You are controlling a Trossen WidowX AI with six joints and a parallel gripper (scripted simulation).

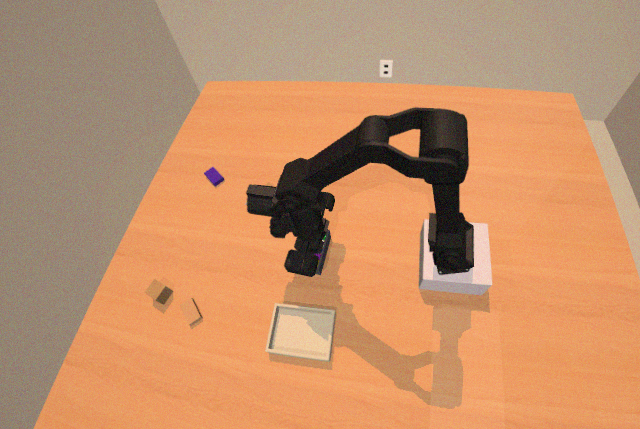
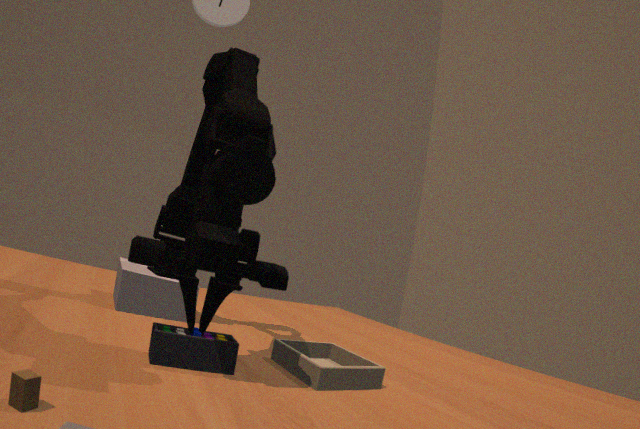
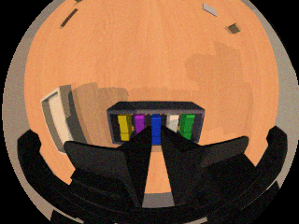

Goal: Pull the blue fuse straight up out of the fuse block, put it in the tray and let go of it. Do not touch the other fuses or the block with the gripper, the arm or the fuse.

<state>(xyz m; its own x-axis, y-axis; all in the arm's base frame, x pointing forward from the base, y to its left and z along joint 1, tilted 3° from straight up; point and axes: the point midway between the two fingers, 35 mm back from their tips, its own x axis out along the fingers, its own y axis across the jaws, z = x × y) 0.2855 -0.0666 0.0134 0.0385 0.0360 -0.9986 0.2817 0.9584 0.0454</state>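
Now: the tray 40 mm ahead of my gripper tip, 180 mm to the left of it and 40 mm below it. From my gripper tip the other things lie so: grey tile (180 mm ahead, 170 mm to the right, 40 mm below); brown block (130 mm ahead, 200 mm to the right, 30 mm below); blue fuse (10 mm below).
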